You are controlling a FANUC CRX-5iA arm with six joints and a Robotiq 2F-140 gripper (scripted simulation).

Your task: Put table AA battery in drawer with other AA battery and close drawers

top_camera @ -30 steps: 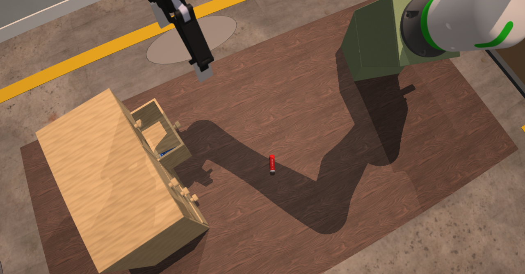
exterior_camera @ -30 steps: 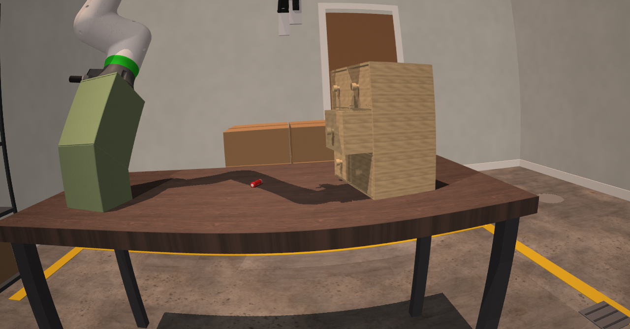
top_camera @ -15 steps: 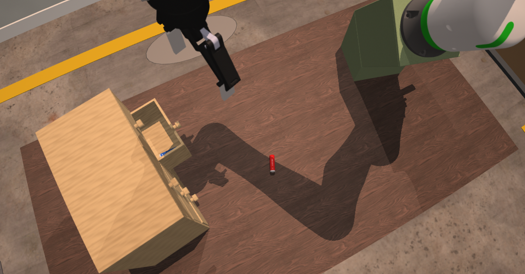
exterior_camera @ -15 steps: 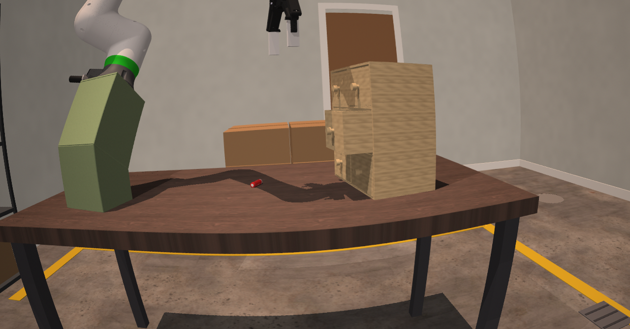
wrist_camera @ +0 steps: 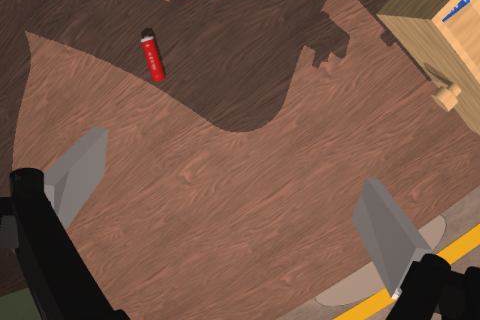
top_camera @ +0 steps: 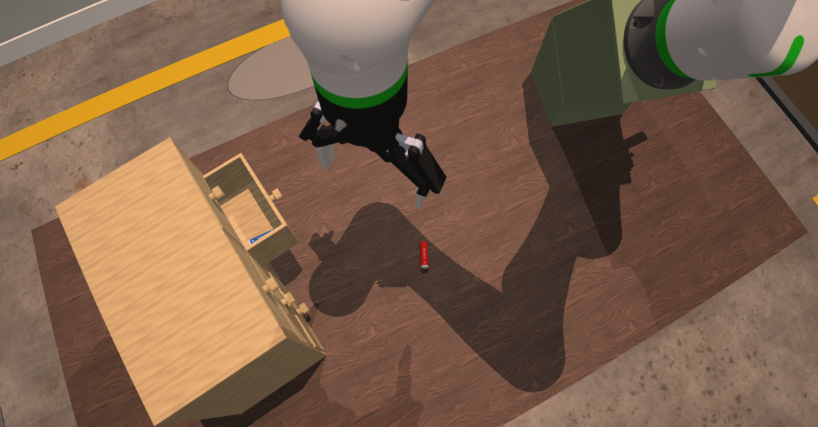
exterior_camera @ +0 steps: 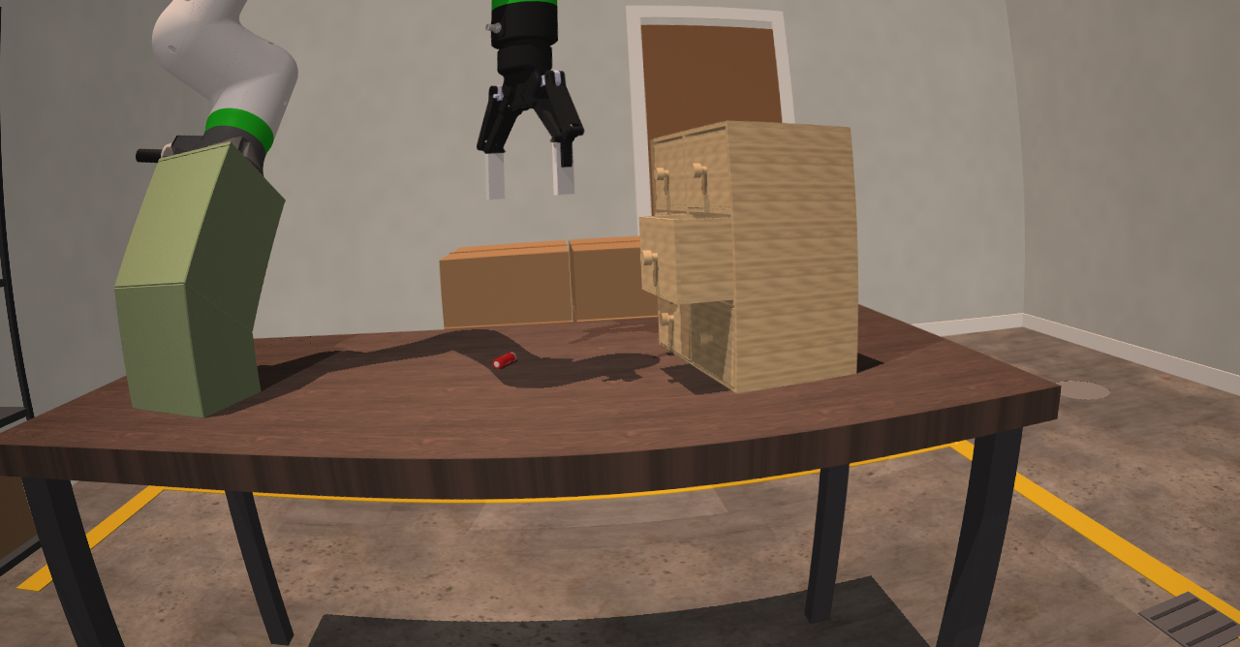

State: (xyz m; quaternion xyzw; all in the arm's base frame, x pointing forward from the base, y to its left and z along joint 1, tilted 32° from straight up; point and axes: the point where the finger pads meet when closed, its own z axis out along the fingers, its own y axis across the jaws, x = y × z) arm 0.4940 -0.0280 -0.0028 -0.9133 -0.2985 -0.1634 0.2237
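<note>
The red AA battery is 5 cm behind my hand, 8 cm to the left of it and 24 cm below it.
</note>
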